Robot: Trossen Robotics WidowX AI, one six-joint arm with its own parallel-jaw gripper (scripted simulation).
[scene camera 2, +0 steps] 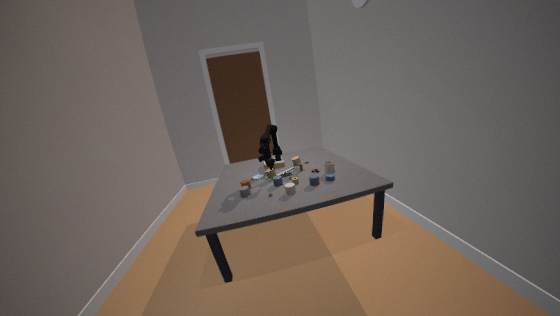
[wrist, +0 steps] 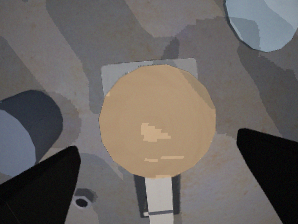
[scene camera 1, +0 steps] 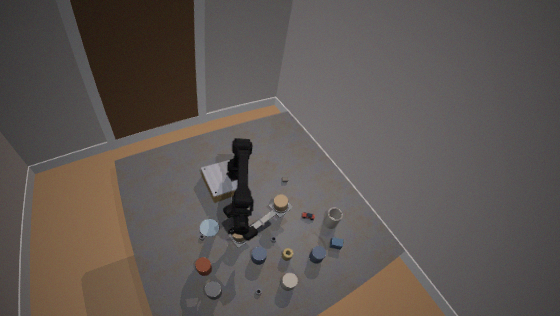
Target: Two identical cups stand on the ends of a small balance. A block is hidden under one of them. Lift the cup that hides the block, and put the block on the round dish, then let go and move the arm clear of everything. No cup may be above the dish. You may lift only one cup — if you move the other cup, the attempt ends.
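Note:
In the wrist view a tan cup (wrist: 158, 121) is visible together with my gripper (wrist: 159, 146), which is open and holds nothing.

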